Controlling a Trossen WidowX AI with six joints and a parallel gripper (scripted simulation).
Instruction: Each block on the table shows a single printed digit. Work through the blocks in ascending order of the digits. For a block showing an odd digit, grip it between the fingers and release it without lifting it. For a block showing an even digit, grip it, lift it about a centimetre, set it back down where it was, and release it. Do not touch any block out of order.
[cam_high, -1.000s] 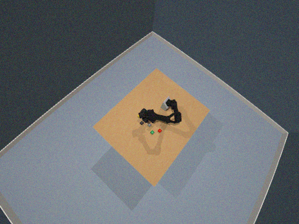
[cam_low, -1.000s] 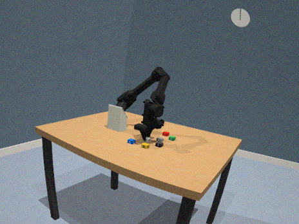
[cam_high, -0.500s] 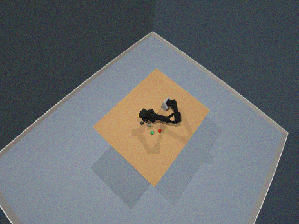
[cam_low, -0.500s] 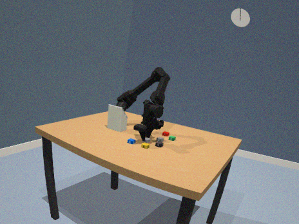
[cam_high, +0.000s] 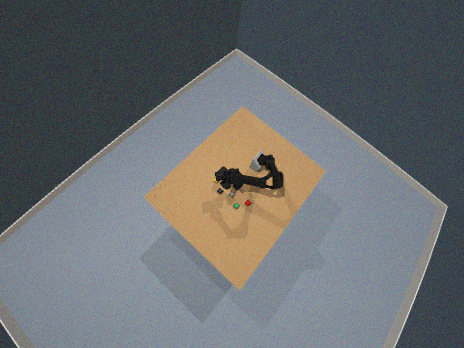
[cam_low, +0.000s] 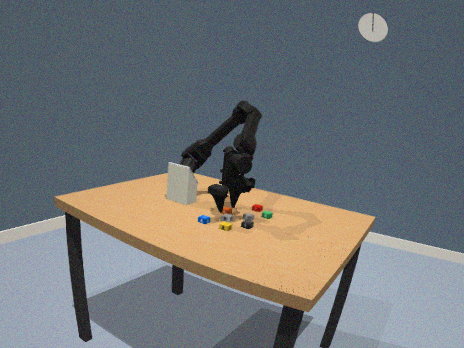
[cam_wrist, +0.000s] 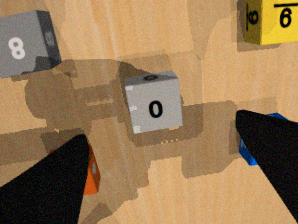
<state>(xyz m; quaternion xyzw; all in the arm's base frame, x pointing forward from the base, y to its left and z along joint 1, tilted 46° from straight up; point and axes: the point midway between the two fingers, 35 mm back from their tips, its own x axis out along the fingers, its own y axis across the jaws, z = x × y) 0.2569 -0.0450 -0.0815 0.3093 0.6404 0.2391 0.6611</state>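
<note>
The white block is 3 cm below my gripper tip. Round my gripper tip: blue block (5 cm behind, 8 cm to the right, 3 cm below); orange block (4 cm behind, 7 cm to the left, 3 cm below); grey block (6 cm ahead, 7 cm to the left, 3 cm below).
</note>
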